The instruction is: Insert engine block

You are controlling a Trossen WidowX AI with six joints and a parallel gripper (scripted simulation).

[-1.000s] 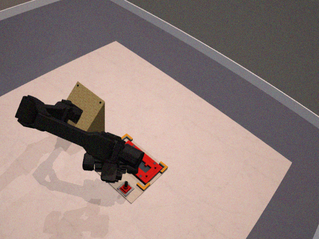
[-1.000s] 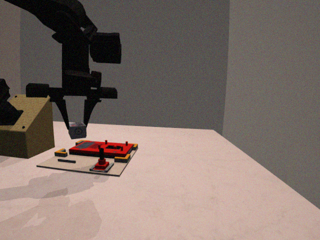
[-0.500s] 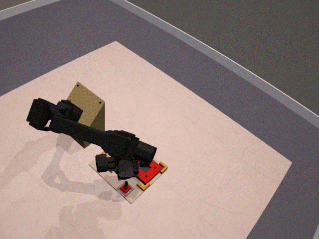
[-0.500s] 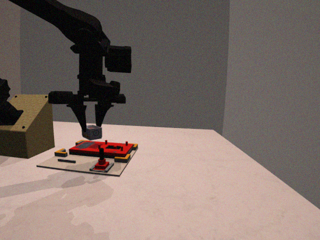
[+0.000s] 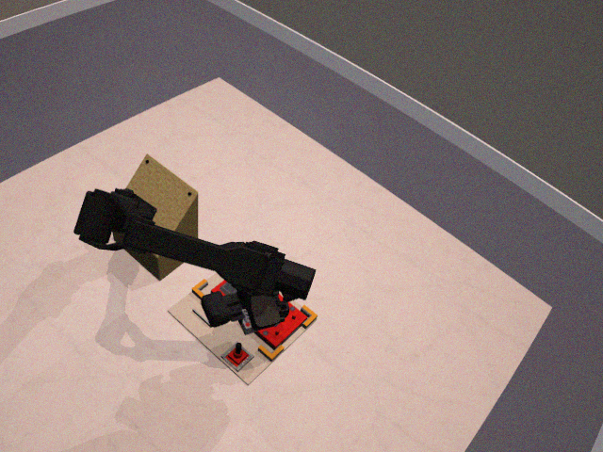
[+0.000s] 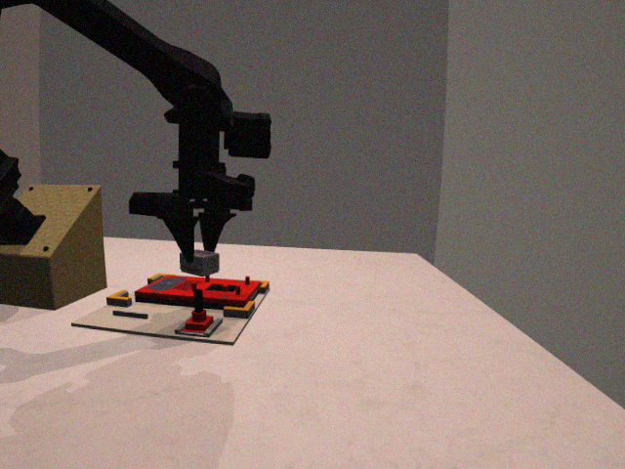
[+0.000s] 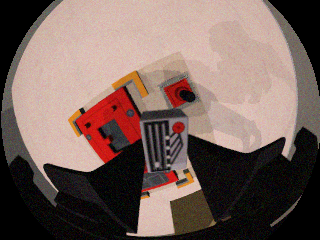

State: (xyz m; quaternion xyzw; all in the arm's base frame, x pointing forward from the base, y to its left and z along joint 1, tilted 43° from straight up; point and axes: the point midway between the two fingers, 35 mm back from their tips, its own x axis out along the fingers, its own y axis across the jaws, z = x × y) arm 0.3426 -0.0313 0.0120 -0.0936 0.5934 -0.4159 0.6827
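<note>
Right now the black peg is 10 mm ahead of my gripper tip, 40 mm to the right of it and 60 mm below it. Round my gripper tip: grey engine block (10 mm below).
</note>
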